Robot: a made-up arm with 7 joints.
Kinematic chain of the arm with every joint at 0, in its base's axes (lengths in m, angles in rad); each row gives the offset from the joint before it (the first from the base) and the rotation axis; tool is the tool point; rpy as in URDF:
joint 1: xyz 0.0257 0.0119 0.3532 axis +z
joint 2: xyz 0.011 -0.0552 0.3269 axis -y
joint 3: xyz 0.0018 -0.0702 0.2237 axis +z
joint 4: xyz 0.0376 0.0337 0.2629 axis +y
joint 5: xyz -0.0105 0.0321 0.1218 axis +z
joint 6: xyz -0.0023 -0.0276 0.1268 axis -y
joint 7: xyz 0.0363 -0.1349 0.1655 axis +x
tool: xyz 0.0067 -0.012 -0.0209 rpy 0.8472 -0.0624 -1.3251
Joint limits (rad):
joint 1: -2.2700..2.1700
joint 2: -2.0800..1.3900
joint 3: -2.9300..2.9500
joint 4: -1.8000..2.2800
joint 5: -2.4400..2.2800
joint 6: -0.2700..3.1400
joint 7: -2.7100..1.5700
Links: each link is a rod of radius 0.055 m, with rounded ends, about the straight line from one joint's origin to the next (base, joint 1, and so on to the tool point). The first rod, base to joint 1, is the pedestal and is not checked.
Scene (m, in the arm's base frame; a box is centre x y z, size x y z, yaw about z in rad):
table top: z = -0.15
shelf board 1: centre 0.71 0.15 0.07 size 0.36 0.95 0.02 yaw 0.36
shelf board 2: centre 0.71 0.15 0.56 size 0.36 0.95 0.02 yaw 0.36
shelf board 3: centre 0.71 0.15 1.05 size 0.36 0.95 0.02 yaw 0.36
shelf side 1: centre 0.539 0.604 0.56 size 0.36 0.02 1 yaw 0.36
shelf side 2: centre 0.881 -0.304 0.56 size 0.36 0.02 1 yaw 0.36
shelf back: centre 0.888 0.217 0.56 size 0.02 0.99 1 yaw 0.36
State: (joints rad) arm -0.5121 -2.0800 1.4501 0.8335 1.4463 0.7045 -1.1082
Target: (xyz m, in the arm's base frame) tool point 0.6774 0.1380 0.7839
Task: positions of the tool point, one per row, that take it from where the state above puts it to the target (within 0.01 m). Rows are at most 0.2 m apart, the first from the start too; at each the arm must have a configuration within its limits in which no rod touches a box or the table.
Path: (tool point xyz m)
1: 0.5165 -0.0253 0.2883
2: 0.3773 -0.0670 0.2918
3: 0.4422 -0.0339 0.4533
4: 0.4512 0.0041 0.6241
5: 0.4029 0.0347 0.7839
6: 0.5020 0.0690 0.7888
7: 0.5941 0.1037 0.7882
8: 0.6774 0.1380 0.7839

